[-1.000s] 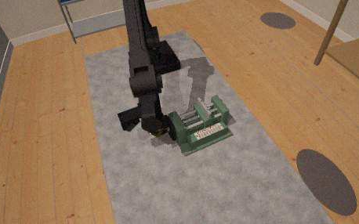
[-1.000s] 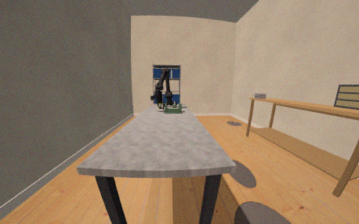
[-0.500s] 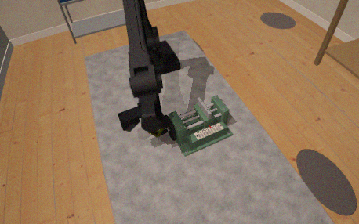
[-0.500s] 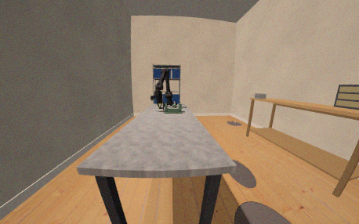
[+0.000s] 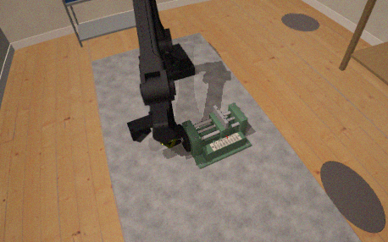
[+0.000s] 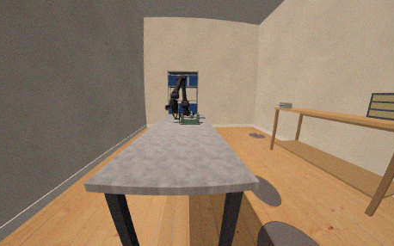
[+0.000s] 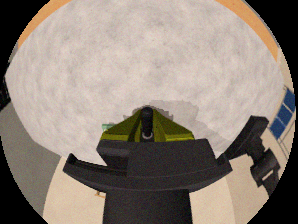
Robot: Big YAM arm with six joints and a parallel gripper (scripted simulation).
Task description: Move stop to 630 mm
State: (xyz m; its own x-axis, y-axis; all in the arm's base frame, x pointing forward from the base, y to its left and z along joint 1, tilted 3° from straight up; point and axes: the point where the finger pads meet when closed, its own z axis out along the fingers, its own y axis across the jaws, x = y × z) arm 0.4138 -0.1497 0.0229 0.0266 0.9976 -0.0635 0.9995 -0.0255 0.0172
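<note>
Now: hand 3 cm to the right of the black handwheel. Round my hand: grey stop block: 18 cm to the left, 4 cm above, 3 cm ahead.
</note>
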